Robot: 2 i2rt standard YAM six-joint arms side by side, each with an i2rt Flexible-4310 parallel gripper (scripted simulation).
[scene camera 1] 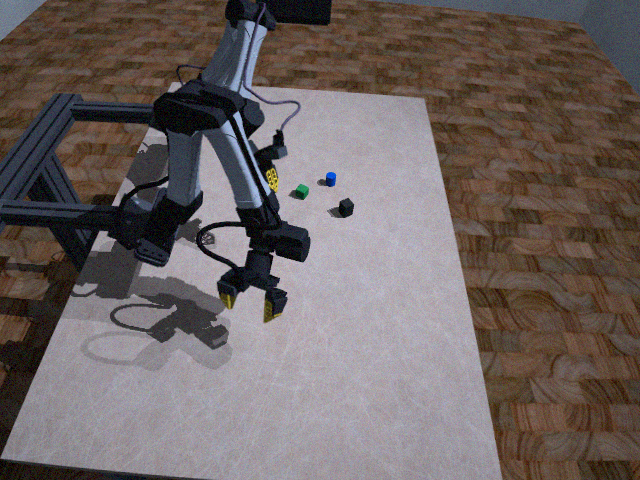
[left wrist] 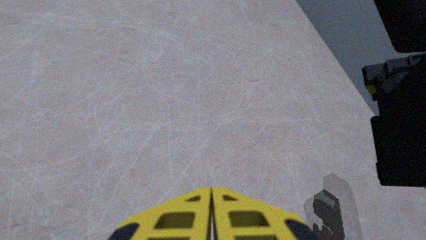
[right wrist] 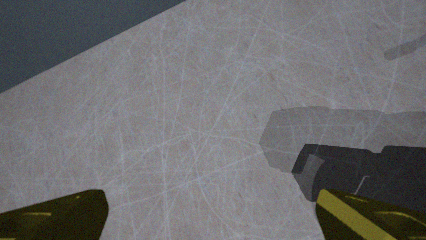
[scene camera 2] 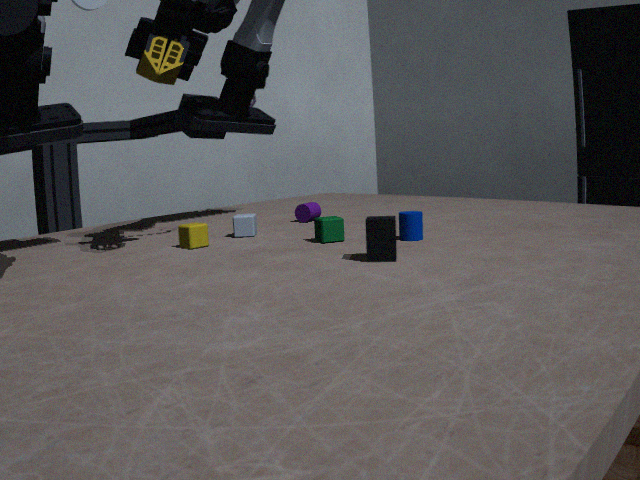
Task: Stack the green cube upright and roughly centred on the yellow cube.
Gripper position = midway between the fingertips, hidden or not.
In view: the left gripper [scene camera 2: 156,77], the right gripper [scene camera 1: 247,315], a green cube [scene camera 2: 330,229], a yellow cube [scene camera 2: 193,235] and a black block [scene camera 2: 380,230].
The left gripper shows as well in the left wrist view [left wrist: 211,197]. The right gripper shows as well in the left wrist view [left wrist: 385,130] and in the right wrist view [right wrist: 212,199]. The left wrist view does not show the green cube: it is out of frame. The right wrist view misses the green cube: it is out of frame.
